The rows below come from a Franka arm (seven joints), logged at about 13 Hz.
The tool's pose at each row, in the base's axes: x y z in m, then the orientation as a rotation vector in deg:
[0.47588, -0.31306, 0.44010, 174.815, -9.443, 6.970]
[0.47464, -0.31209, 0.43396, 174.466, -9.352, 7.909]
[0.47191, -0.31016, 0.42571, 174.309, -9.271, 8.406]
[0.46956, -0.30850, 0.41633, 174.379, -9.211, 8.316]
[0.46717, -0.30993, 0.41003, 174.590, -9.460, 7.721]
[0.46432, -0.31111, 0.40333, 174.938, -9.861, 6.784]
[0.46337, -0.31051, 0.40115, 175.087, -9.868, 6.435]
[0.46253, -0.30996, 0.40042, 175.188, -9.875, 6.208]
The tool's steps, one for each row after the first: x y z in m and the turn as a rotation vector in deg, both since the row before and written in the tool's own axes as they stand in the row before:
[-0.00184, -0.00131, 0.00592, -0.278, 0.641, -0.034]
[-0.00368, -0.00230, 0.00777, -0.118, 0.339, -0.039]
[-0.00344, -0.00219, 0.00892, 0.061, -0.062, -0.041]
[-0.00285, 0.00114, 0.00617, 0.168, -0.412, 0.147]
[-0.00332, 0.00094, 0.00652, 0.286, -0.649, 0.236]
[-0.00118, -0.00065, 0.00205, 0.123, -0.238, -0.005]
[-0.00095, -0.00050, 0.00062, 0.085, -0.155, -0.002]

